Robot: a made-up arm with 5 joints.
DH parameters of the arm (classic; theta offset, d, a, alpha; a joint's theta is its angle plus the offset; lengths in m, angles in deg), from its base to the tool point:
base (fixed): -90 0.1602 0 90
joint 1: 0 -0.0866 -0.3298 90
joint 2: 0 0.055 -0.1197 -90
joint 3: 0 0.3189 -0.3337 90
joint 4: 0 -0.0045 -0.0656 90
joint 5: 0 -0.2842 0.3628 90
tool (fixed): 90 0.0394 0 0
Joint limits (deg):
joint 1: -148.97..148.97
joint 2: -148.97..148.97
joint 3: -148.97..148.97
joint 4: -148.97..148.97
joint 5: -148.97..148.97
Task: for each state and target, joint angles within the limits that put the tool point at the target. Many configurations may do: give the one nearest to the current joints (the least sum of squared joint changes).
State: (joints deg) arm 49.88 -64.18 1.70 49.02 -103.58
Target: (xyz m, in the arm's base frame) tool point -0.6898 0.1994 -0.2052
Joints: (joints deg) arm 69.01 -83.00 16.08 92.53 -122.57
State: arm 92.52 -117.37 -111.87 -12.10 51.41
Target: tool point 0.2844 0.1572 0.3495
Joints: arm 105.33 -138.19 -125.60 -18.84 44.62
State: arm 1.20 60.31 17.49 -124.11 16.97
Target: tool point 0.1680 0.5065 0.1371
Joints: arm -22.29 42.67 15.75 -94.81 30.23
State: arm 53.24 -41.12 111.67 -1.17 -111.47
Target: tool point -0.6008 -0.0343 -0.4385
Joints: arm 26.84 -34.07 112.66 -11.98 -90.90
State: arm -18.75 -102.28 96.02 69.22 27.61
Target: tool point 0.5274 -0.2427 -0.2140
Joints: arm -0.20 -110.76 115.66 56.90 32.70
